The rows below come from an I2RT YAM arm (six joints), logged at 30 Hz.
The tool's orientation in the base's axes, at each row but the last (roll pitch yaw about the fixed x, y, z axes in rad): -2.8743, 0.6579, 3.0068; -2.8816, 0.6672, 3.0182; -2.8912, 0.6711, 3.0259; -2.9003, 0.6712, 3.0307; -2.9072, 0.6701, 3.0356; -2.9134, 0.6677, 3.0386; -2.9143, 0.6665, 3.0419; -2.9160, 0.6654, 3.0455; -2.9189, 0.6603, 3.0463; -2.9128, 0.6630, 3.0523; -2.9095, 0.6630, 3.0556; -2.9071, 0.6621, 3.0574
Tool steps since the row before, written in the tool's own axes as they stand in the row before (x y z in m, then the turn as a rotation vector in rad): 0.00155, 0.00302, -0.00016, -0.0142, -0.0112, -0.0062; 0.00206, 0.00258, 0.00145, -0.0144, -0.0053, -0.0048; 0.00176, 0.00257, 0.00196, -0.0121, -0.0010, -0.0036; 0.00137, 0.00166, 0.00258, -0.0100, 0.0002, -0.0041; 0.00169, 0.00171, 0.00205, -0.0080, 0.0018, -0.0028; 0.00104, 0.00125, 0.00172, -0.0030, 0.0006, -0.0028; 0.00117, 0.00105, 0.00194, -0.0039, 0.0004, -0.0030; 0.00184, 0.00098, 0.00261, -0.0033, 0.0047, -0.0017; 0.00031, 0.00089, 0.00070, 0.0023, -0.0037, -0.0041; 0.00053, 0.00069, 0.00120, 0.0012, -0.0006, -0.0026; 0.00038, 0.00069, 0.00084, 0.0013, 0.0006, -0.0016; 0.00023, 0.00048, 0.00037, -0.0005, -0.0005, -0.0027
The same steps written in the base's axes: -0.00043, 0.00304, -0.00146, 0.0045, -0.0099, 0.0158; -0.00008, 0.00215, -0.00290, 0.0071, -0.0048, 0.0136; 0.00043, 0.00197, -0.00308, 0.0071, -0.0009, 0.0104; 0.00084, 0.00091, -0.00312, 0.0055, 0.0006, 0.0093; 0.00029, 0.00116, -0.00292, 0.0051, 0.0019, 0.0068; 0.00048, 0.00078, -0.00218, 0.0009, 0.0011, 0.0039; 0.00045, 0.00054, -0.00239, 0.0014, 0.0009, 0.0046; 0.00029, 0.00034, -0.00331, 0.0027, 0.0047, 0.0025; 0.00036, 0.00068, -0.00088, -0.0050, -0.0022, 0.0024; 0.00043, 0.00036, -0.00137, -0.0026, 0.0002, 0.0014; 0.00034, 0.00045, -0.00100, -0.0018, 0.0011, 0.0003; 0.00014, 0.00037, -0.00051, -0.0013, 0.0002, 0.0025
